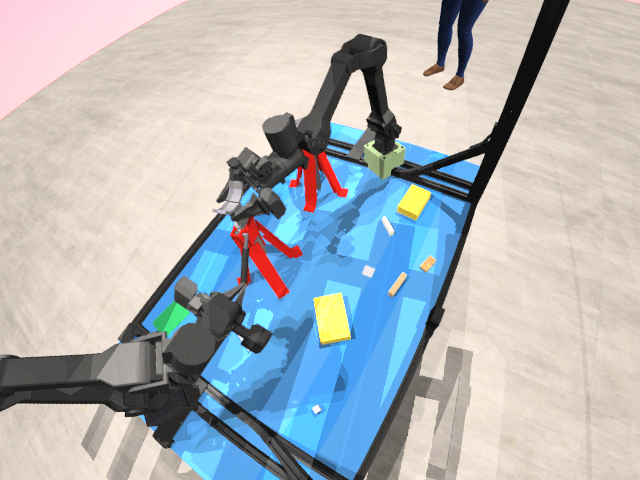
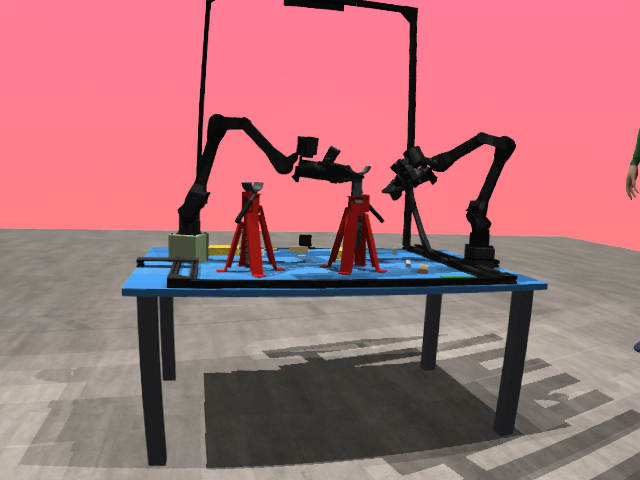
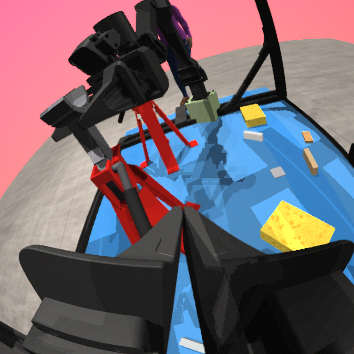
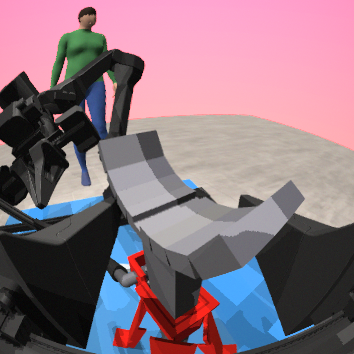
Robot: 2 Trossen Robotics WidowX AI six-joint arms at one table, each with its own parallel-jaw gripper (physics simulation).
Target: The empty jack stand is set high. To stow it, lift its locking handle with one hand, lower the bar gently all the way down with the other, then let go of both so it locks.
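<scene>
The near red jack stand (image 1: 263,252) (image 2: 356,229) (image 3: 116,182) (image 4: 175,323) has its dark bar (image 2: 357,188) (image 4: 172,284) raised, with a grey saddle (image 1: 230,197) (image 4: 197,218) on top. Its dark locking handle (image 1: 245,259) (image 3: 135,204) (image 2: 376,214) slopes down towards my left arm. My right gripper (image 1: 244,190) (image 2: 353,178) (image 4: 180,203) is open, with a finger on each side of the bar just under the saddle. My left gripper (image 1: 239,288) (image 2: 390,190) (image 3: 181,213) is shut and empty, its tips right at the handle's free end. I cannot tell whether they touch it.
A second red jack stand (image 1: 313,181) (image 2: 251,229) (image 3: 158,137) stands farther back. Two yellow sponges (image 1: 331,317) (image 1: 414,201), wooden blocks (image 1: 397,284) and white blocks (image 1: 388,225) lie on the blue table. A green pad (image 1: 171,317) lies at the left edge. A black frame post (image 1: 509,110) rises at the right.
</scene>
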